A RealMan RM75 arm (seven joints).
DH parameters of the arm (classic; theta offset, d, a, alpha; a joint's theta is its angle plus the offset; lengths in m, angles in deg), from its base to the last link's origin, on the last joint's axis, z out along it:
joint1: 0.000 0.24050 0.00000 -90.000
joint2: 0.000 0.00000 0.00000 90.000
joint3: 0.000 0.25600 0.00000 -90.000
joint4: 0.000 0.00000 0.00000 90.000
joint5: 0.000 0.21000 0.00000 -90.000
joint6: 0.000 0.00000 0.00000 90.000
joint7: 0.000 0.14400 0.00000 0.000
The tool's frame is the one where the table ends.
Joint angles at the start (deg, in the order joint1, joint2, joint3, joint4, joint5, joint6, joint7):
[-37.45 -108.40 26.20 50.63 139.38 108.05 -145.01]
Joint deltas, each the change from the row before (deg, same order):
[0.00 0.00 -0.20 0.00 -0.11 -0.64 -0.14]
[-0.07 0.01 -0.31 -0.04 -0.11 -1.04 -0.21]
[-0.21 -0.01 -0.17 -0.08 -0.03 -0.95 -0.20]
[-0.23 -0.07 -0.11 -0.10 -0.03 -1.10 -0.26]
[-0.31 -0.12 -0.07 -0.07 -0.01 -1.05 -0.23]
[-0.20 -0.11 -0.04 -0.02 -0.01 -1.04 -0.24]
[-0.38 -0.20 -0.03 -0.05 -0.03 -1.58 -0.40]
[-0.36 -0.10 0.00 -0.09 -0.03 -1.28 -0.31]
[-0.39 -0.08 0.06 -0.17 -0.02 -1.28 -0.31]
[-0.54 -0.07 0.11 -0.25 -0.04 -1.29 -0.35]
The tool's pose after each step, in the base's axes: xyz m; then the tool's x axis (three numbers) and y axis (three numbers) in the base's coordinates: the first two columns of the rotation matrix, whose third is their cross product. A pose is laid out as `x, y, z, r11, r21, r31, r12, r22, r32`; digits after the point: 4 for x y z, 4 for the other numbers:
-0.2718, 0.3445, 0.1173, 0.1539, 0.9534, 0.2593, 0.9828, -0.1748, 0.0595
-0.2725, 0.3472, 0.1183, 0.1476, 0.9490, 0.2786, 0.9841, -0.1691, 0.0545
-0.2724, 0.3502, 0.1188, 0.1442, 0.9451, 0.2933, 0.9850, -0.1656, 0.0494
-0.2722, 0.3536, 0.1188, 0.1399, 0.9409, 0.3085, 0.9860, -0.1611, 0.0440
-0.2713, 0.3571, 0.1184, 0.1379, 0.9366, 0.3221, 0.9866, -0.1587, 0.0389
-0.2711, 0.3602, 0.1183, 0.1348, 0.9323, 0.3357, 0.9874, -0.1547, 0.0332
-0.2701, 0.3651, 0.1177, 0.1305, 0.9255, 0.3556, 0.9885, -0.1492, 0.0255
-0.2690, 0.3693, 0.1176, 0.1282, 0.9195, 0.3715, 0.9891, -0.1457, 0.0191
-0.2678, 0.3736, 0.1173, 0.1262, 0.9139, 0.3858, 0.9898, -0.1422, 0.0130
-0.2657, 0.3785, 0.1167, 0.1256, 0.9082, 0.3992, 0.9901, -0.1404, 0.0079

